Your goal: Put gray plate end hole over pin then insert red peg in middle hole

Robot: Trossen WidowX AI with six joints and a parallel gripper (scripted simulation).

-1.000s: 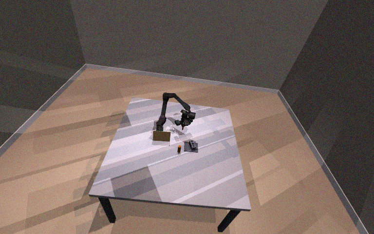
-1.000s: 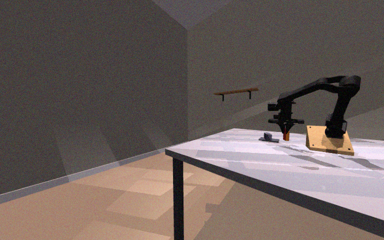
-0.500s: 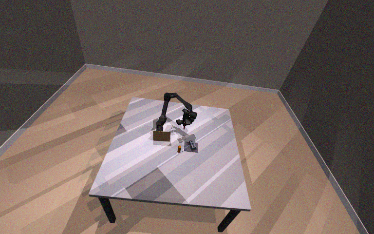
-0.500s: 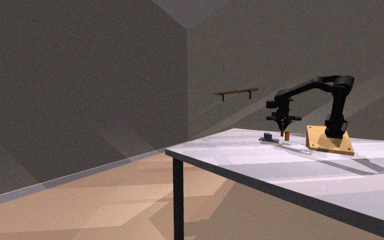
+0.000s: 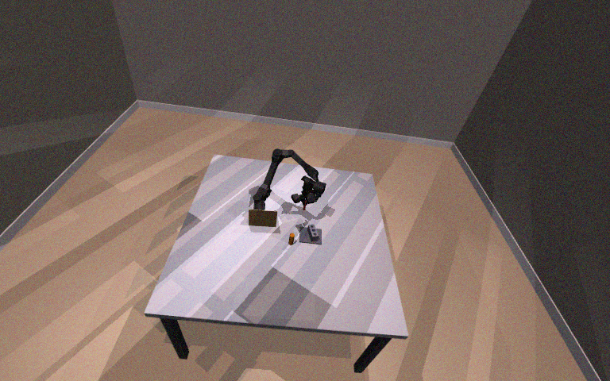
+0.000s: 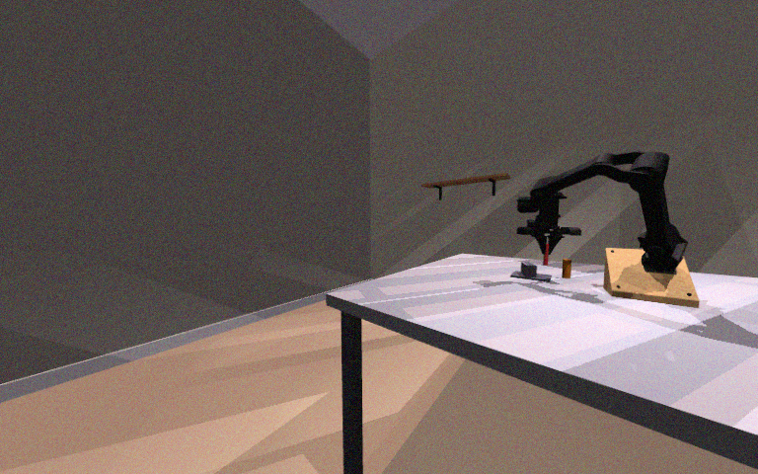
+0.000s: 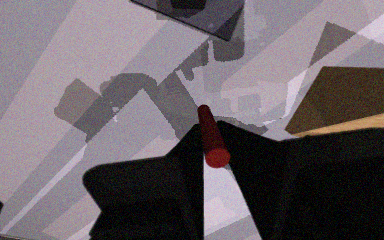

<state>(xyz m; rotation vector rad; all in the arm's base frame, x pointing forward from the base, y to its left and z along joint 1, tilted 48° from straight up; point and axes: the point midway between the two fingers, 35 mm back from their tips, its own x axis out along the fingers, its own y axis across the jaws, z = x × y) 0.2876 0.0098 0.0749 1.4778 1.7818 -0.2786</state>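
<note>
The gray plate is 15 cm to the right of my gripper tip, 8 cm below it and 6 cm ahead of it. Round my gripper tip: gray base 13 cm to the right, 11 cm below, 5 cm ahead; orange cylinder 22 cm to the right, 8 cm below, 7 cm behind; red peg right at my gripper tip.
</note>
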